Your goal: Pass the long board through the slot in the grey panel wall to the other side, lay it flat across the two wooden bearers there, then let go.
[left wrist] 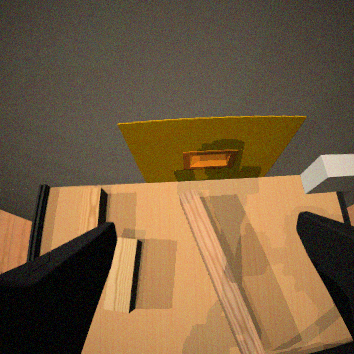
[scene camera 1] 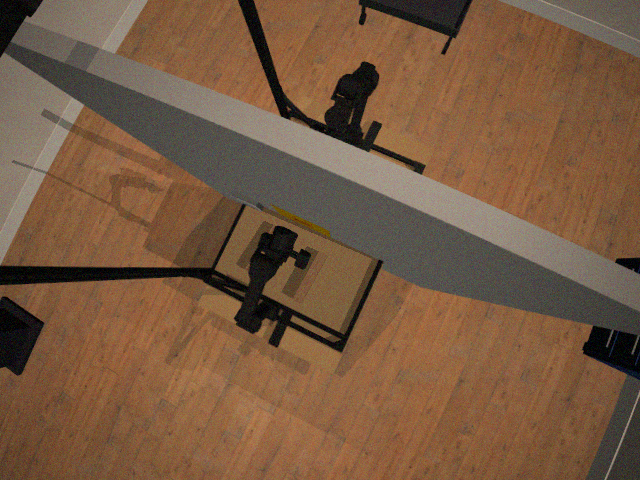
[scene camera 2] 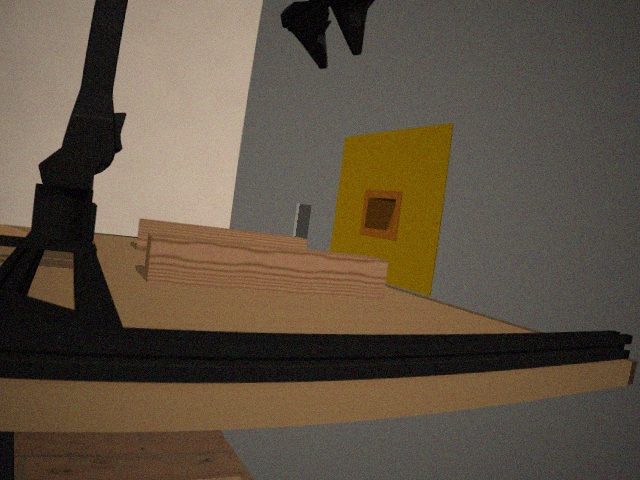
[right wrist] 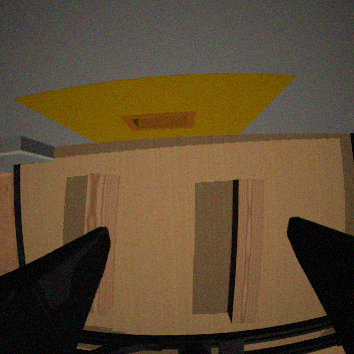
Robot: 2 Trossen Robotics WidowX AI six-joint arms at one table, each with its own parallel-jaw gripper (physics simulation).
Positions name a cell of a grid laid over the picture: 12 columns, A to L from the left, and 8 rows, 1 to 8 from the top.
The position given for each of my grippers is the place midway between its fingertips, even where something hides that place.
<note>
My left gripper (left wrist: H6) is open and holds nothing. My right gripper (scene camera 2: G2) is open and holds nothing. I also see a grey panel wall (scene camera 2: J3) and a slot (scene camera 2: H4).
My right gripper also shows in the right wrist view (right wrist: G6). The grey panel wall shows as well in the left wrist view (left wrist: D3), in scene camera 1 (scene camera 1: I4) and in the right wrist view (right wrist: C2). The slot is seen too in the left wrist view (left wrist: H4) and in the right wrist view (right wrist: G3).
</note>
